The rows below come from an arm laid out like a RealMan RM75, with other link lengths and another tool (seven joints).
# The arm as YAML. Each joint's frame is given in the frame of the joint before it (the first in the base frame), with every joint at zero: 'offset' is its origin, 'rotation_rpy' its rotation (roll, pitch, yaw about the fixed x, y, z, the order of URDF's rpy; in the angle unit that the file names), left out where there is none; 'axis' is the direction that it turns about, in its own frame. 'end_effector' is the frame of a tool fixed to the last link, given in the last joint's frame.
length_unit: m
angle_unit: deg
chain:
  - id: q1
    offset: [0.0, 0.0, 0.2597]
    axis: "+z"
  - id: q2
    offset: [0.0, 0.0, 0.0]
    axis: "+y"
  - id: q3
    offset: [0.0, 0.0, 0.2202]
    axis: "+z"
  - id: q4
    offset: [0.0, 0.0, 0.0]
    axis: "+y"
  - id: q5
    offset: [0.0, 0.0, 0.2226]
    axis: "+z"
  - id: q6
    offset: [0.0, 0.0, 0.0]
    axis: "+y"
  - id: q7
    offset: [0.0, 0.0, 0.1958]
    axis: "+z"
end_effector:
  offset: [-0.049, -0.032, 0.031]
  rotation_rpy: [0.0, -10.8, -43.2]
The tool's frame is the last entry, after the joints.
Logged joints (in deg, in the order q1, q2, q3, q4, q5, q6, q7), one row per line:
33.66, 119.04, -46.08, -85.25, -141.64, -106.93, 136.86
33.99, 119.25, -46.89, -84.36, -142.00, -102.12, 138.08
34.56, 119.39, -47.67, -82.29, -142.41, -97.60, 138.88
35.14, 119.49, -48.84, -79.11, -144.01, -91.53, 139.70
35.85, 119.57, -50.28, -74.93, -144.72, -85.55, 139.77
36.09, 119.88, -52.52, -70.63, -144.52, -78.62, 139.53
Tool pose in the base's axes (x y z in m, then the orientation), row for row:
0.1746, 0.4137, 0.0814, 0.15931, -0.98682, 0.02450, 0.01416
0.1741, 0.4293, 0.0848, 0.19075, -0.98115, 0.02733, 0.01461
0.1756, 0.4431, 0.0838, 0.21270, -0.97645, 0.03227, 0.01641
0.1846, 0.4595, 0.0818, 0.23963, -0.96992, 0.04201, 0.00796
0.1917, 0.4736, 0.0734, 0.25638, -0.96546, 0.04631, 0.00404
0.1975, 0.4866, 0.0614, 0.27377, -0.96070, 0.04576, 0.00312
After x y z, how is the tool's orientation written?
As a quaternion, w x y z.
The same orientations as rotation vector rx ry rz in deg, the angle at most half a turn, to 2 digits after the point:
-161.60, 4.01, 2.32
-157.93, 4.40, 2.35
-155.33, 5.13, 2.61
-152.12, 6.59, 1.25
-150.12, 7.20, 0.63
-148.05, 7.05, 0.48

